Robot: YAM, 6 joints.
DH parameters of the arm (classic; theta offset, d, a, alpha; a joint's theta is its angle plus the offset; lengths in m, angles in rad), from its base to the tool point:
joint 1: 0 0.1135 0.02 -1.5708
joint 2: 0 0 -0.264 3.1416
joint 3: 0.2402 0 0.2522 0
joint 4: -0.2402 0 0.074 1.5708
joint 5: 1.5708 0 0 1.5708
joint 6: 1.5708 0.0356 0 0
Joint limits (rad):
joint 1: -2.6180..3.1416
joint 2: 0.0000..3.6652
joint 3: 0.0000..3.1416
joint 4: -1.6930..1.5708
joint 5: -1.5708..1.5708
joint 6: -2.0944..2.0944
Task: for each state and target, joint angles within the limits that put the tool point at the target. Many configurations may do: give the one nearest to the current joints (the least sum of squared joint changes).
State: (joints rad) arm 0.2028 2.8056 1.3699 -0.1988 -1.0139 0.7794
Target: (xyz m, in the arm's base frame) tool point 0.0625 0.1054 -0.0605
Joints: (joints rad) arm 0.7718 2.6696 0.6098 -0.4958 -1.1143 0.7794
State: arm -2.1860 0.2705 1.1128 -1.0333 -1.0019 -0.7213
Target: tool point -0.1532 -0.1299 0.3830
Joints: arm -2.5781 1.0497 1.2047 -0.7849 -0.9047 -0.7213
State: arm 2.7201 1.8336 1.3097 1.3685 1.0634 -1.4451
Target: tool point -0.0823 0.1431 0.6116
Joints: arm 2.2803 1.3941 1.7796 1.3586 1.0443 -1.4451
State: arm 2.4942 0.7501 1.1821 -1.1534 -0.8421 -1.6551
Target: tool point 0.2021 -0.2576 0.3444
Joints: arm 2.3263 0.0000 2.0512 -1.5949 -0.9766 -1.6551
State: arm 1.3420 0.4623 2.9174 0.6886 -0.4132 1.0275
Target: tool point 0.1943 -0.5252 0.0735
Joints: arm 1.9507 0.1979 3.1416 1.0648 -0.4142 1.0275
